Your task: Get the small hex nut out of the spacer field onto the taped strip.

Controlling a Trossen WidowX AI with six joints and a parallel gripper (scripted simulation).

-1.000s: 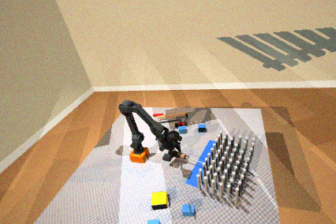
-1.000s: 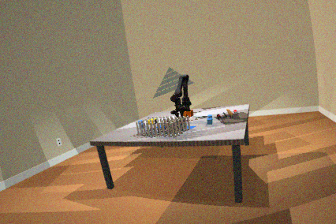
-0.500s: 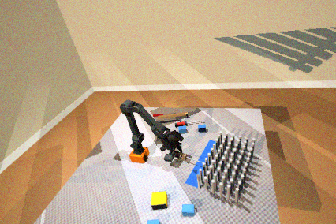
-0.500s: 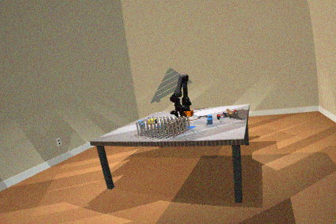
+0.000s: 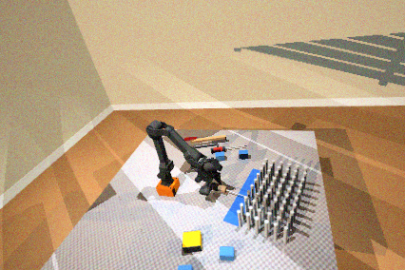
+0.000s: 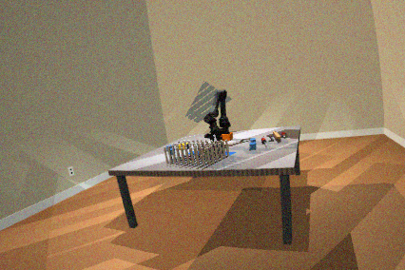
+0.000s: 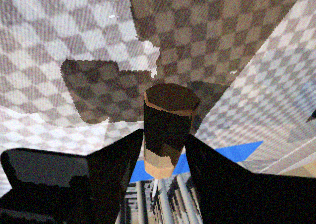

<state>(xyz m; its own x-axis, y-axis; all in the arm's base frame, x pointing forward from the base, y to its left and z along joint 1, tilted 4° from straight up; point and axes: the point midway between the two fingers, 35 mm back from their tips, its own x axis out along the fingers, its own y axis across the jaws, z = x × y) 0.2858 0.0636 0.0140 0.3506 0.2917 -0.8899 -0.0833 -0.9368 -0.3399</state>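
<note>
Now: gripper tip 14 cm short of the blue taped strip, 3 cm to the right of it and 4 cm above it. From my gripper tip the other things lie so: yellow block 33 cm to the right, 2 cm below; wooden-handled rod 11 cm ahead, 1 cm to the right.
</note>
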